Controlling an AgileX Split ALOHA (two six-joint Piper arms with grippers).
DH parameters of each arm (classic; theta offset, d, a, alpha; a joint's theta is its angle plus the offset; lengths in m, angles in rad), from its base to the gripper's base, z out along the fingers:
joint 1: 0 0.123 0 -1.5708
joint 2: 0.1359 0 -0.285 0
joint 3: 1.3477 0 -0.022 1.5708
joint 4: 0 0.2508 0 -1.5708
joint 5: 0 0 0.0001 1.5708
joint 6: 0 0.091 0 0
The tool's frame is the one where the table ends.
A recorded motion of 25 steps. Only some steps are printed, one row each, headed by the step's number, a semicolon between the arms.
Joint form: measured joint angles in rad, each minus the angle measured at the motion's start. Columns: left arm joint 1, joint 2, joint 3, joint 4, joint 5, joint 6; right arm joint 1, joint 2, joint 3, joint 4, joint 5, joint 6.
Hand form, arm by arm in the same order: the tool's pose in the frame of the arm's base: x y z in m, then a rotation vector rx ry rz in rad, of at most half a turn. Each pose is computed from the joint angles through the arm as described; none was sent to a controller.
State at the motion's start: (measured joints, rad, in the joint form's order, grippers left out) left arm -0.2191 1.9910 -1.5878 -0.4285 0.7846 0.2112; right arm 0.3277 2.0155 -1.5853 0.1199 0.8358 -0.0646
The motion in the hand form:
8: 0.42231 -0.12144 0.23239 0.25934 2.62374 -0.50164; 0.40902 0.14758 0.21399 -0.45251 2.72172 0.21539
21: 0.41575 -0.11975 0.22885 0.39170 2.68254 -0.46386; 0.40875 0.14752 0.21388 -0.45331 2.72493 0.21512
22: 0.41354 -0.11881 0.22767 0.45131 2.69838 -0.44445; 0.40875 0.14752 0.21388 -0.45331 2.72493 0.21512
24: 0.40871 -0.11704 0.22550 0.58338 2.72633 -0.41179; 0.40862 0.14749 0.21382 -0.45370 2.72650 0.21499
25: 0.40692 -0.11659 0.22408 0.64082 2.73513 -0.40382; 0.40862 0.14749 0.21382 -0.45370 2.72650 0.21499
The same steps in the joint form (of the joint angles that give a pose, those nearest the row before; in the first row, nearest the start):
8: 0.0000 0.0000 0.0000 0.0000 0.0000 0.0000; 0.0000 0.0000 0.0000 0.0000 0.0000 0.0000
21: 0.0000 0.0000 0.0000 0.0357 0.0799 0.0575; 0.0000 0.0000 0.0000 0.0000 0.0033 0.0000
22: 0.0000 0.0000 0.0000 0.0515 0.1066 0.0859; 0.0000 0.0000 0.0000 0.0000 0.0033 0.0000
24: 0.0000 0.0000 0.0000 0.0781 0.1642 0.1529; 0.0000 0.0000 0.0000 0.0000 0.0049 0.0000
25: 0.0000 0.0017 0.0000 0.0845 0.1871 0.1849; 0.0000 0.0000 0.0000 0.0000 0.0049 0.0000

